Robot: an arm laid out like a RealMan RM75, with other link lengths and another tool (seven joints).
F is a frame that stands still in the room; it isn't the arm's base.
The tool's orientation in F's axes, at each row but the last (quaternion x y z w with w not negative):
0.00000 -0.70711 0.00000 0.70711
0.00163 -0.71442 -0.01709 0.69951
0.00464 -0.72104 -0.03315 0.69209
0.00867 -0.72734 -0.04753 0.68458
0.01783 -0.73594 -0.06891 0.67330
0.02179 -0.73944 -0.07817 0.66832
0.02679 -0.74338 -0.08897 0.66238
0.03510 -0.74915 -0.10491 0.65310
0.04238 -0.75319 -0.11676 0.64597
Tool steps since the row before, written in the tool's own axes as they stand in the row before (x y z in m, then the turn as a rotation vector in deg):
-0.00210 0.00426 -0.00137 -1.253 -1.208 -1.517
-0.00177 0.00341 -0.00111 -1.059 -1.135 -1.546
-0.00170 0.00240 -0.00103 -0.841 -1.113 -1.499
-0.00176 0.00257 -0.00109 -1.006 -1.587 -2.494
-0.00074 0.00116 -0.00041 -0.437 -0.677 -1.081
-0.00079 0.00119 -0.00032 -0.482 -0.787 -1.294
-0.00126 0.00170 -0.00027 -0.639 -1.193 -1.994
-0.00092 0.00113 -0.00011 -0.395 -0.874 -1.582
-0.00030 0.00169 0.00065 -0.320 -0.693 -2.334
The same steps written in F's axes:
0.00137 0.00426 -0.00210 1.517 -1.208 -1.253
0.00122 0.00343 -0.00165 1.543 -1.141 -1.057
0.00119 0.00244 -0.00152 1.488 -1.128 -0.840
0.00133 0.00263 -0.00148 2.465 -1.644 -0.984
0.00055 0.00120 -0.00055 1.069 -0.702 -0.426
0.00049 0.00125 -0.00058 1.277 -0.823 -0.466
0.00055 0.00184 -0.00092 1.957 -1.265 -0.614
0.00034 0.00126 -0.00065 1.543 -0.954 -0.363
-0.00044 0.00178 0.00001 2.286 -0.886 -0.146

